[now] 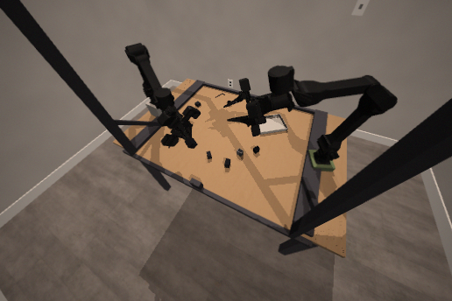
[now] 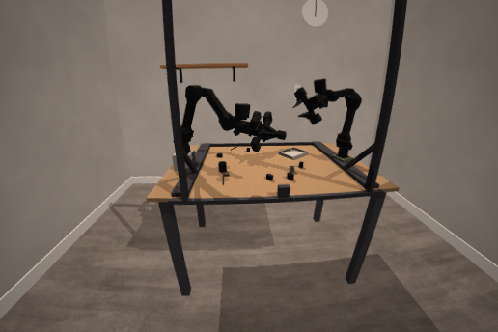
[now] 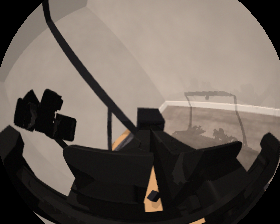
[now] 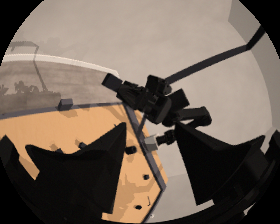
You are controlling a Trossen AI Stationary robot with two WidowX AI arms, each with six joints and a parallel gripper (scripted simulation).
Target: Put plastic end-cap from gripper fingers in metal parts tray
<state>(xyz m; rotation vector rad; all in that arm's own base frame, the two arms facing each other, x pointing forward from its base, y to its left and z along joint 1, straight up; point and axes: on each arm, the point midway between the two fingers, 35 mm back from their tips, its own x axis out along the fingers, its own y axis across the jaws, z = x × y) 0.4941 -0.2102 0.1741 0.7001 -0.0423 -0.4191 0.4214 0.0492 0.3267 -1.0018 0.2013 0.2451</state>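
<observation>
The plastic end-cap is 13 cm to the left of my right hand, 12 cm behind it and 9 cm below it. The rest, counted from my right hand: metal parts tray (35 cm below, 34 cm ahead, 10 cm to the right); then cylinder (39 cm to the left, 34 cm below, 12 cm ahead).
Right now the plastic end-cap is 3 cm to the right of my left hand and 2 cm behind it. From my left hand the other things lie so: metal parts tray: 44 cm ahead, 26 cm below, 25 cm to the right; cylinder: 24 cm below, 23 cm to the left, 22 cm ahead.
</observation>
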